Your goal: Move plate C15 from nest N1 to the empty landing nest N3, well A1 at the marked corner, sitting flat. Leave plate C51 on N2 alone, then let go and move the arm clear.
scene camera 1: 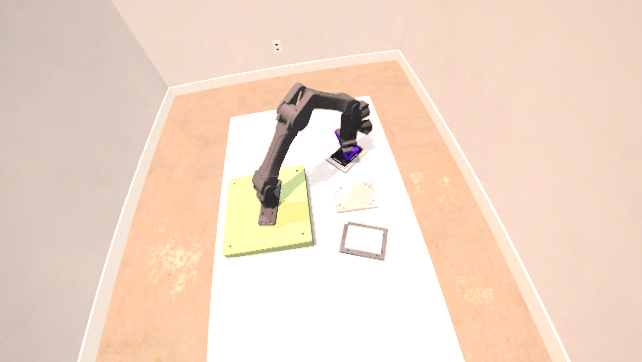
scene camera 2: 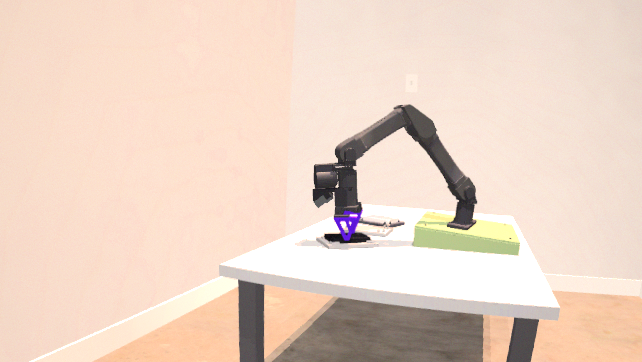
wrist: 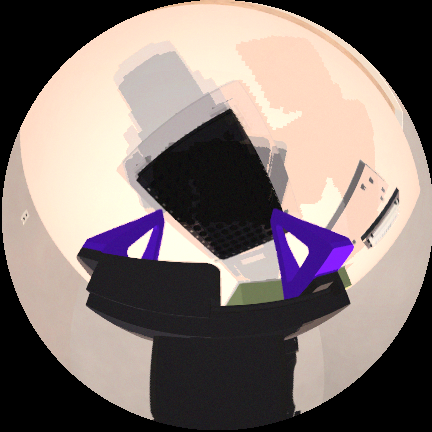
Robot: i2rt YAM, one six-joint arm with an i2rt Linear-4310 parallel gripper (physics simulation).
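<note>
A black well plate [scene camera 1: 340,159] [scene camera 2: 361,238] [wrist: 210,175] sits in a pale nest [scene camera 1: 336,166] [scene camera 2: 350,245] [wrist: 235,90]. The middle nest [scene camera 1: 357,197] [scene camera 2: 386,232] [wrist: 356,200], pale with small corner pegs, is empty. A white plate [scene camera 1: 364,240] [scene camera 2: 380,220] sits in a grey-brown nest [scene camera 1: 385,245] [scene camera 2: 400,223]. No plate or nest label can be read, nor can the A1 marks. My gripper [scene camera 1: 344,150] [scene camera 2: 346,239] [wrist: 217,214] is open, its purple fingertips low at the black plate, near its opposite sides in the wrist view. Whether they touch it cannot be told.
The arm stands on a yellow-green base block [scene camera 1: 250,220] [scene camera 2: 465,242] [wrist: 257,293] beside the nests. All stand on a white table [scene camera 1: 300,310] [scene camera 2: 400,285]. The middle nest lies between the black plate's nest and the grey-brown nest.
</note>
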